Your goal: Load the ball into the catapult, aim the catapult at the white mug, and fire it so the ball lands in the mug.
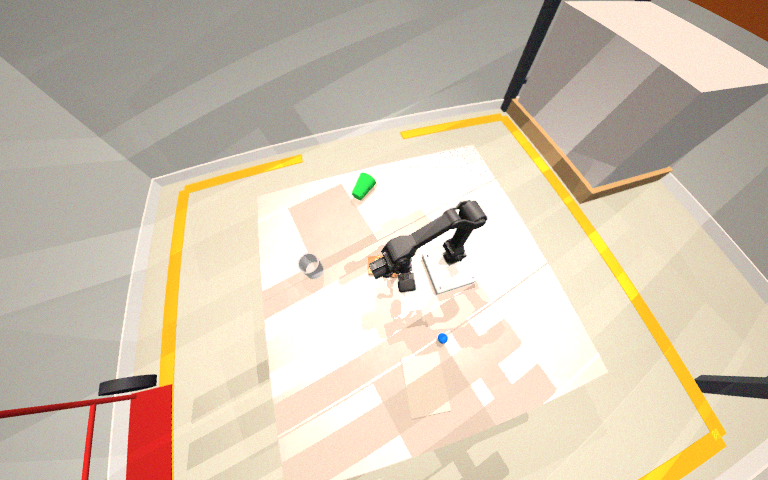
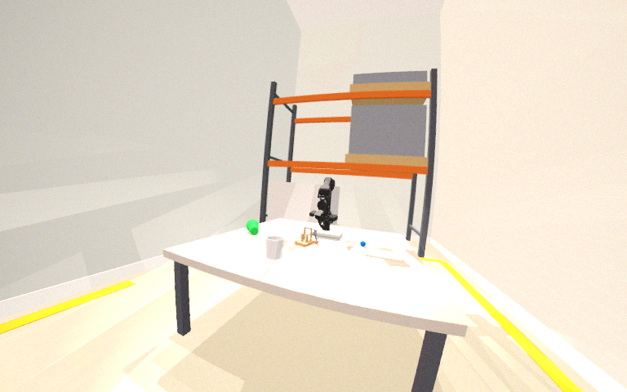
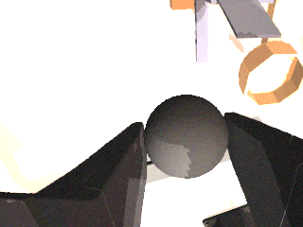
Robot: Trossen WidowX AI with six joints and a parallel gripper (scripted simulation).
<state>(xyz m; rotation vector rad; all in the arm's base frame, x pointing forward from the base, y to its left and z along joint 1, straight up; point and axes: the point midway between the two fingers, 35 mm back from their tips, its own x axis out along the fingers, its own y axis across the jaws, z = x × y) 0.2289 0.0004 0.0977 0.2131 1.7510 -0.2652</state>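
The wooden catapult is 60 mm to the right of my gripper tip, 60 mm below it and 30 mm ahead of it. Round my gripper tip: white mug (360 mm ahead, 190 mm to the right, 80 mm below); then blue ball (280 mm to the left, 90 mm below, 30 mm behind); then dark ball (10 mm above).
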